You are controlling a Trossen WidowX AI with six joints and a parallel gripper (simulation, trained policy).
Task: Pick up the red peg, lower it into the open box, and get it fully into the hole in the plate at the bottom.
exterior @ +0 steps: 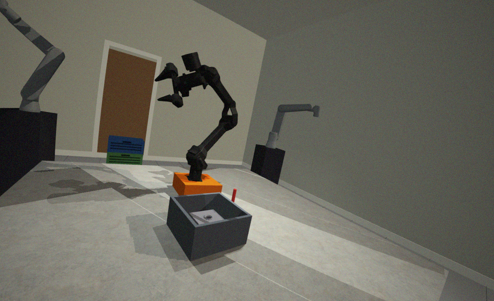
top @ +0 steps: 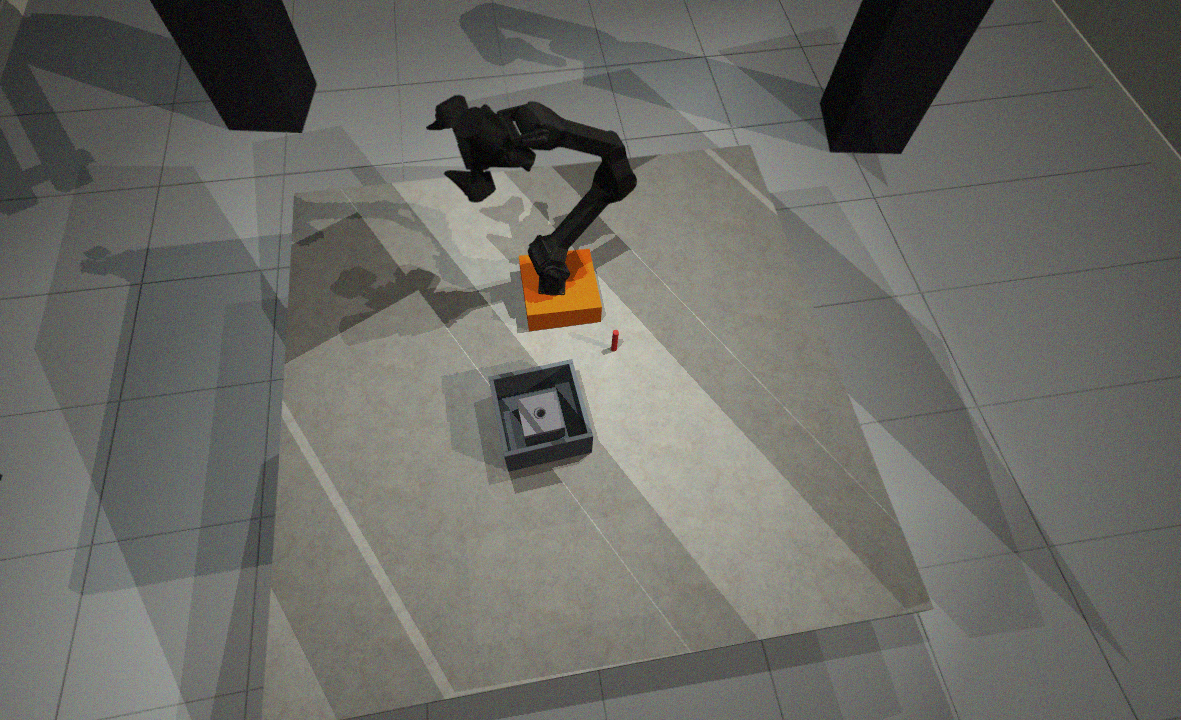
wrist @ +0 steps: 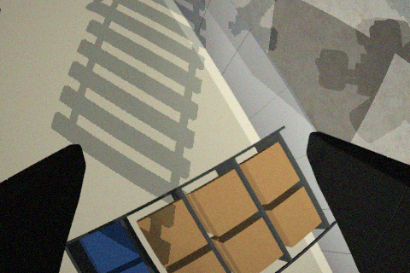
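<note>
Now: the red peg 400 mm below my gripper tip, 370 mm to the left of it and 190 mm ahead of it. The rest, counted from my gripper tip: plate: 390 mm below, 390 mm ahead, 210 mm to the left; grey box: 410 mm below, 390 mm ahead, 210 mm to the left.
</note>
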